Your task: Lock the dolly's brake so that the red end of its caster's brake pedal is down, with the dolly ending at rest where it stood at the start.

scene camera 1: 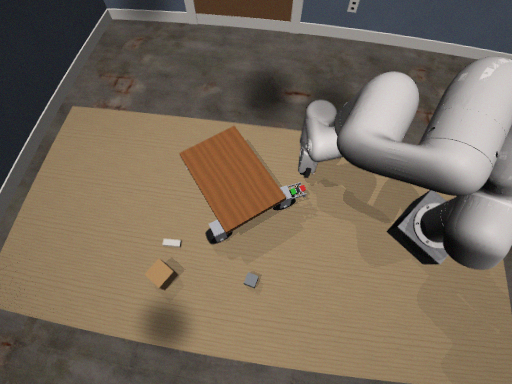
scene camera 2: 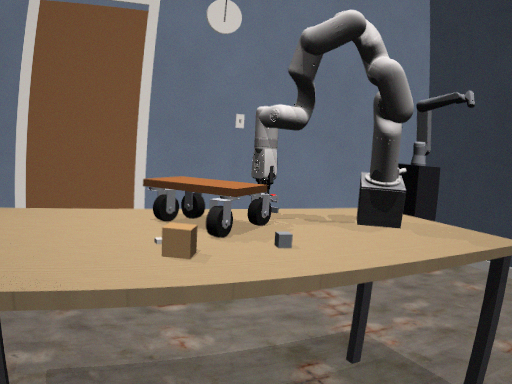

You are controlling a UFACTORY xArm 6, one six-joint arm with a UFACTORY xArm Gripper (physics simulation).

Note:
I see a dolly [scene camera 1: 238,188] and an orange-brown block [scene camera 2: 179,240].
The dolly is seen too in scene camera 2 [scene camera 2: 219,220].

